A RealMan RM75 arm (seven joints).
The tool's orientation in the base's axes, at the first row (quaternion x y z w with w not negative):
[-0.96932, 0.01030, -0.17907, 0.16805]
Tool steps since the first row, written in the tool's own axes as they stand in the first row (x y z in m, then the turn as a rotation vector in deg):
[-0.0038, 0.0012, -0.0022, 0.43, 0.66, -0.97]
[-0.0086, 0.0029, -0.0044, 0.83, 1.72, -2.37]
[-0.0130, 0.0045, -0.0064, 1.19, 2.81, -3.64]
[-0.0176, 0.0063, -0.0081, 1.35, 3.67, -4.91]
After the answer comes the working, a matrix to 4 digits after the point.
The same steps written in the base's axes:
[-0.0043, -0.0015, 0.0002, 0.09, -0.97, 0.78]
[-0.0095, -0.0035, 0.0000, 0.01, -2.45, 1.80]
[-0.0142, -0.0053, -0.0003, -0.05, -3.92, 2.68]
[-0.0191, -0.0071, -0.0010, -0.31, -5.15, 3.57]

The tool's axes in the first row as the columns of a matrix, in the base's axes (rounded; the answer above uses it unrounded):
[0.9357, 0.0402, 0.3506]
[-0.0802, -0.9433, 0.3221]
[0.3437, -0.3295, -0.8794]

